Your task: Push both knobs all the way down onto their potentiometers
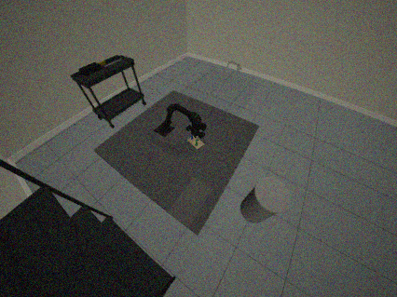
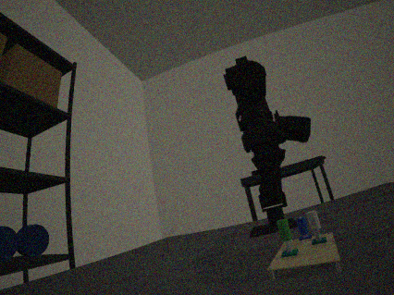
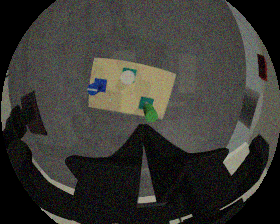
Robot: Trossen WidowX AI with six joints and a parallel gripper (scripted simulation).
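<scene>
My gripper tip is now 6 cm above the green knob, 2 cm short of it and 1 cm to the left of it. Round my gripper tip: blue knob (7 cm below, 6 cm behind, 4 cm to the left).
</scene>
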